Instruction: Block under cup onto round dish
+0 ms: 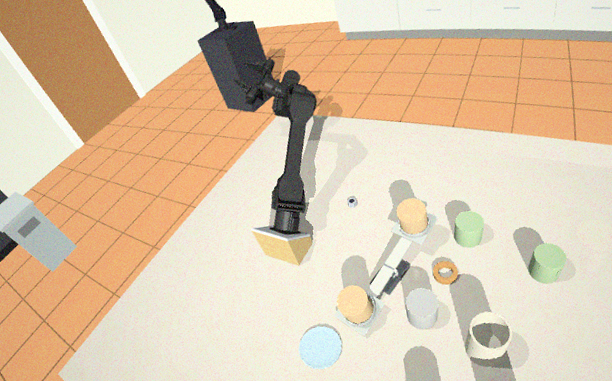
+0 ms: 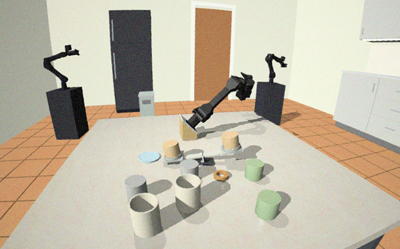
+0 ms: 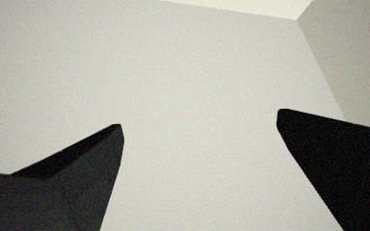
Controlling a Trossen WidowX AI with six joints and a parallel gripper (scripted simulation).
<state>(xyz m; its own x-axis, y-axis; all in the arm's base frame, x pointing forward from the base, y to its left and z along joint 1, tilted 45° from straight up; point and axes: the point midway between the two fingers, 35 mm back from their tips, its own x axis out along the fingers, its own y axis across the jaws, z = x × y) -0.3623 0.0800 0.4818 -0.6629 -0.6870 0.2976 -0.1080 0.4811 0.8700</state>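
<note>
Now: the grey block 700 mm ahead of my gripper tip, 480 mm to the right of it and 290 mm below it. From my gripper tip the other things lie so: light blue round dish 660 mm ahead, 600 mm to the right, 330 mm below.
</note>
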